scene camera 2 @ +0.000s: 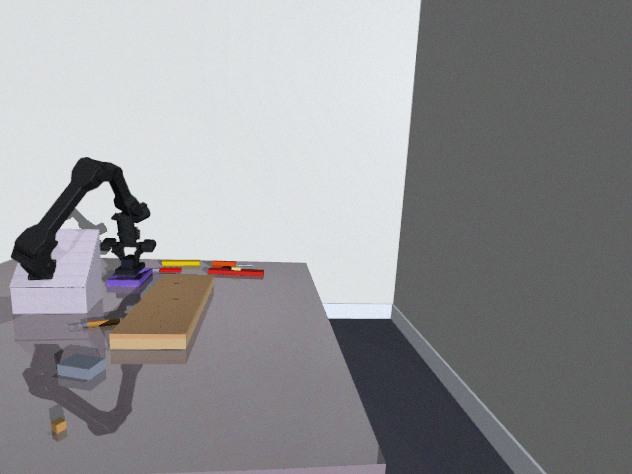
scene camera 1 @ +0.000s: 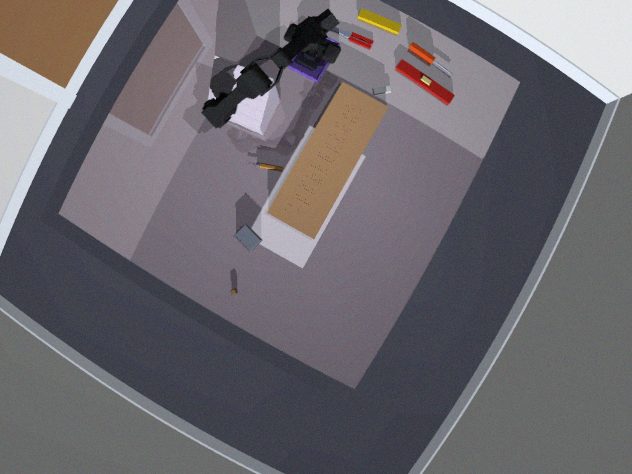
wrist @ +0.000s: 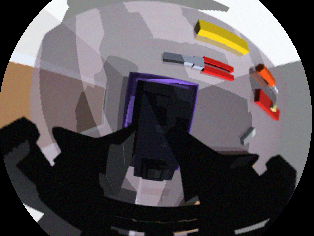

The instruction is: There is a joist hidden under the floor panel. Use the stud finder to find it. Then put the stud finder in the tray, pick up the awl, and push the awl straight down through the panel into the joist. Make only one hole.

Labels:
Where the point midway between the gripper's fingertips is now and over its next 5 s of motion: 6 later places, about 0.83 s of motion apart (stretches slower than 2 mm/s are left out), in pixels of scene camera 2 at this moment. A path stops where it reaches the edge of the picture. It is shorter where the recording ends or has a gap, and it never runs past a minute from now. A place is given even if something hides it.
The gripper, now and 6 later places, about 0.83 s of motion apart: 131,264; 130,270; 150,258; 113,307; 113,312; 113,323; 114,304

